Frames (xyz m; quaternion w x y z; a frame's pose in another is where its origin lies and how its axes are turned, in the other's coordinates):
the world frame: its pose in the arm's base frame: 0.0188 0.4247 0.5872 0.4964 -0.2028 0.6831 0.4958
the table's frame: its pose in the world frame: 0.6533 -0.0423 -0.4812 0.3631 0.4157 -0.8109 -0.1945
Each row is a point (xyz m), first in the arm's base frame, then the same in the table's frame.
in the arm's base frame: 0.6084 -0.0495 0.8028
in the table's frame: 1.0298 0.5529 0.6641
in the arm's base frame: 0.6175 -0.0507 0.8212
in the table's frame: 1.0380 0.5663 0.6773
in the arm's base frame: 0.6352 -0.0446 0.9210
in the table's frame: 1.0502 0.6451 0.7403
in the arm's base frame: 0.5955 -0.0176 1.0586
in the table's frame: 1.0020 0.7613 0.8138
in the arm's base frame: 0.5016 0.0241 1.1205
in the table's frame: 0.9029 0.8278 0.8256
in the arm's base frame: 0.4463 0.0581 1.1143
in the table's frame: 0.8462 0.8420 0.7967
